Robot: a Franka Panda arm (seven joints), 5 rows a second.
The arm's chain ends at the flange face. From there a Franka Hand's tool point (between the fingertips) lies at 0.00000 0.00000 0.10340 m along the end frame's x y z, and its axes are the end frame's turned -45 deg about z.
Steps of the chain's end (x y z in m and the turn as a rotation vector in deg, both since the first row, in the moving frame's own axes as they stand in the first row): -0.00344, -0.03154, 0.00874, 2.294, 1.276, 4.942; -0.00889, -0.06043, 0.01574, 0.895, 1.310, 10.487; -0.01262, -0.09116, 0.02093, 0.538, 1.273, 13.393; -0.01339, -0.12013, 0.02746, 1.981, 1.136, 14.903; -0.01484, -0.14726, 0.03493, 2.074, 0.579, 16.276; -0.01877, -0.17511, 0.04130, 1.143, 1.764, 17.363
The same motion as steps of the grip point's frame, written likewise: 0.02447, -0.02584, 0.00863, 0.720, 2.524, 4.942; 0.03919, -0.04823, 0.01570, -0.293, 1.559, 10.487; 0.05772, -0.07219, 0.02090, -0.520, 1.281, 13.393; 0.07955, -0.09496, 0.02738, 0.598, 2.204, 14.903; 0.09724, -0.11603, 0.03486, 1.057, 1.876, 16.276; 0.11408, -0.13576, 0.04123, -0.439, 2.056, 17.363
